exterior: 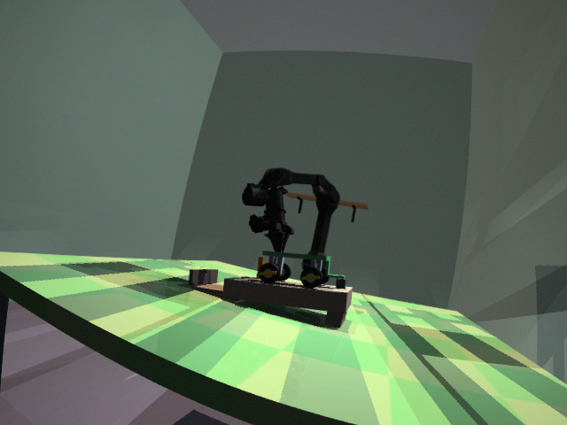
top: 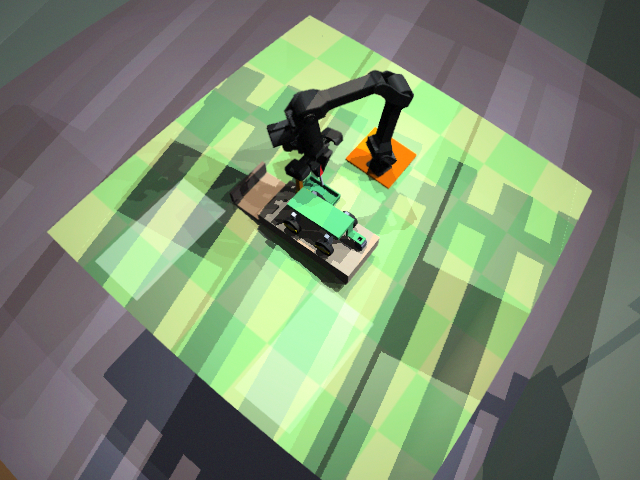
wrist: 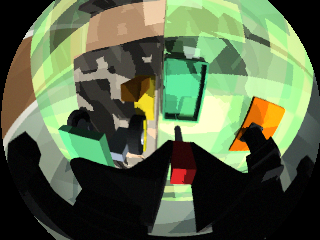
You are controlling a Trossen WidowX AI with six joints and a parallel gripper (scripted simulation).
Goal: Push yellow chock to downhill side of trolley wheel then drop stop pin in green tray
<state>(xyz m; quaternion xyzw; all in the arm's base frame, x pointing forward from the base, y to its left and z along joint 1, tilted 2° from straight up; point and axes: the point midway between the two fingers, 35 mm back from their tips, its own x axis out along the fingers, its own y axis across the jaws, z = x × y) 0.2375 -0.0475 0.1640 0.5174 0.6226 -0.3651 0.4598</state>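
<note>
The red-headed stop pin lies right at my gripper tip. Also, from my gripper tip: green-decked trolley (80 mm ahead, 110 mm to the left, 20 mm below); yellow chock (50 mm ahead, 50 mm below); ramp (90 mm ahead, 100 mm to the left, 90 mm below).
</note>
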